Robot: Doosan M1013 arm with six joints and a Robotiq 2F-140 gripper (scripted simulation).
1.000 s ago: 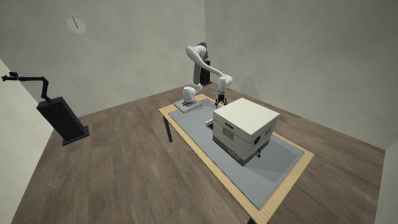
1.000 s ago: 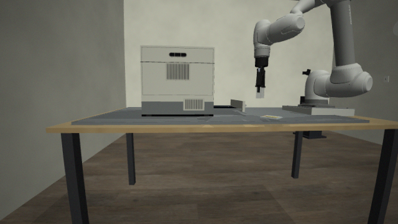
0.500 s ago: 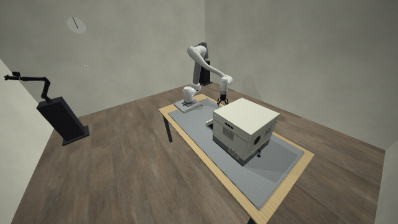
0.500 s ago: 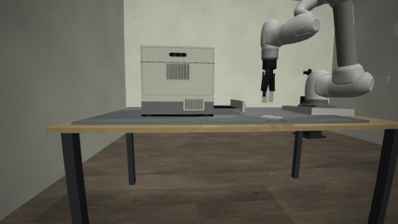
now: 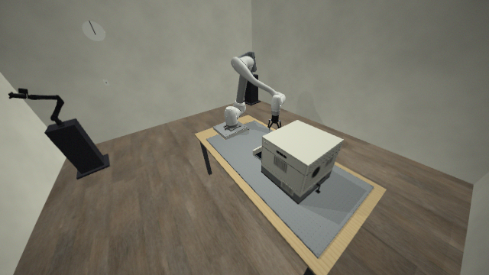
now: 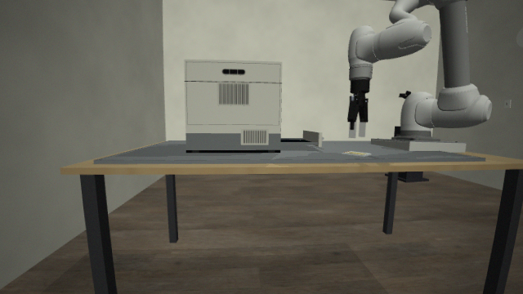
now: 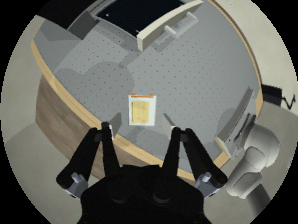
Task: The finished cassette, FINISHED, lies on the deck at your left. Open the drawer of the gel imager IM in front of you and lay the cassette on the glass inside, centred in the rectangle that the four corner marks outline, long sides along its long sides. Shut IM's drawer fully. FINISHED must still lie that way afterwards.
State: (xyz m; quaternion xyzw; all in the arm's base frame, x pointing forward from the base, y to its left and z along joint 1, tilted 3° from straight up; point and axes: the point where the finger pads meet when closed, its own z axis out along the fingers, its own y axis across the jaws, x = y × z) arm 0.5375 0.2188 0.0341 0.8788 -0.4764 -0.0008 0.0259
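Right now the cassette FINISHED is 10 mm ahead of my hand and 90 mm below it.
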